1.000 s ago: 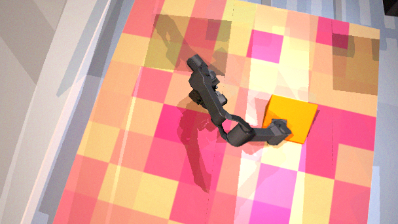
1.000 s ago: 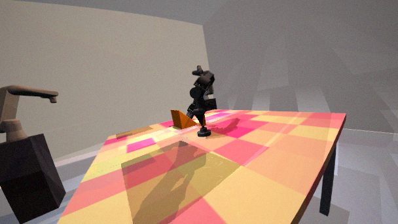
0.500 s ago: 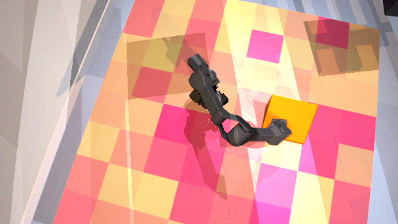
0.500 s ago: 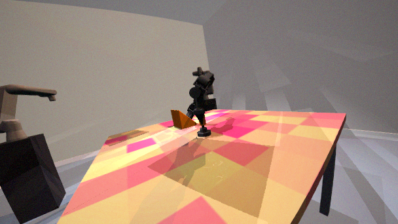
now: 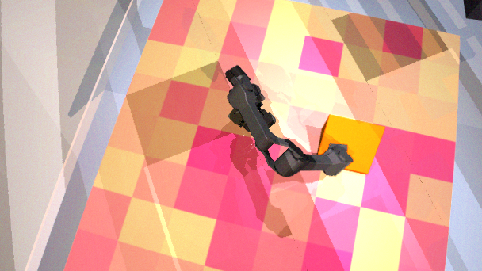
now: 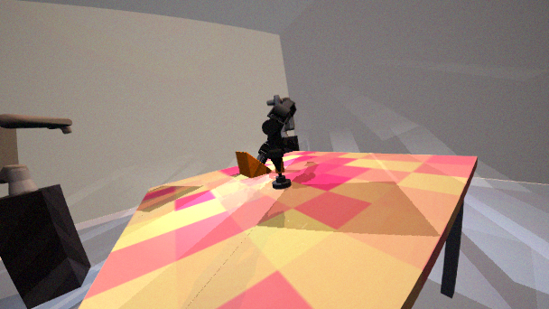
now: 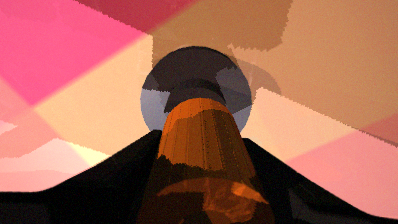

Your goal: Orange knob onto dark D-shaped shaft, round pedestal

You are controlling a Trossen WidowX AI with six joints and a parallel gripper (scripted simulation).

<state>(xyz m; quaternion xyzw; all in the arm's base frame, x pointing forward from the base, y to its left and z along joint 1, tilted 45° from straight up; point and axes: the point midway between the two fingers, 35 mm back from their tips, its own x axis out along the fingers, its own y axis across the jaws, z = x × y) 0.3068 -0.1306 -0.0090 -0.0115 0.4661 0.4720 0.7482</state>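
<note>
The orange knob is 2 cm above my gripper tip. Round my gripper tip: round dark pedestal 4 cm below.
</note>
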